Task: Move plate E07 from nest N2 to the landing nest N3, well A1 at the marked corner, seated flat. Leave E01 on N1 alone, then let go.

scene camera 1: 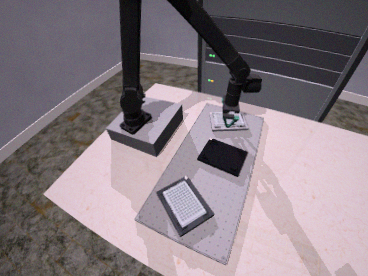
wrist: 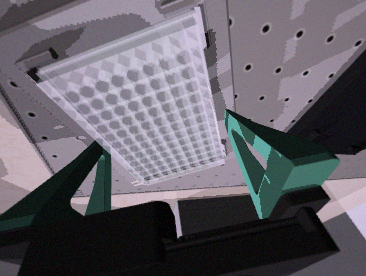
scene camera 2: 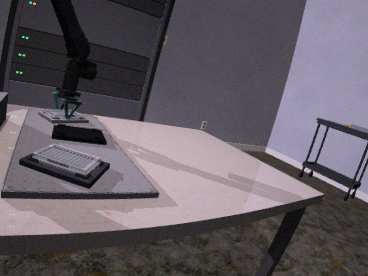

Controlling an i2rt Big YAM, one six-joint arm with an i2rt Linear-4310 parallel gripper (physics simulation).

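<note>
A clear well plate (scene camera 1: 218, 119) (scene camera 2: 52, 114) (wrist: 150, 100) lies in the light grey nest (scene camera 1: 230, 129) (scene camera 2: 84, 120) (wrist: 223, 75) at the far end. A small white corner mark shows by one plate corner in the wrist view. My gripper (scene camera 1: 231, 123) (scene camera 2: 65, 115) (wrist: 165, 128) is open and low over this plate, one green finger towards each long side. Finger contact cannot be told. The black nest (scene camera 1: 222, 156) (scene camera 2: 80, 134) in the middle is empty, with a white mark at one corner. Another plate (scene camera 1: 183, 202) (scene camera 2: 67, 159) sits in the dark grey nest (scene camera 1: 205, 216) (scene camera 2: 90, 180) nearest the cameras. Labels are unreadable.
The nests stand on a perforated grey board (scene camera 1: 235, 225) (scene camera 2: 135, 187) on the table (scene camera 1: 90, 190) (scene camera 2: 210, 175). A grey block (scene camera 1: 170, 127) under the arm's base stands beside the board. A dark rack cabinet (scene camera 1: 280, 75) stands behind, and a cart (scene camera 2: 332, 176) stands at the right.
</note>
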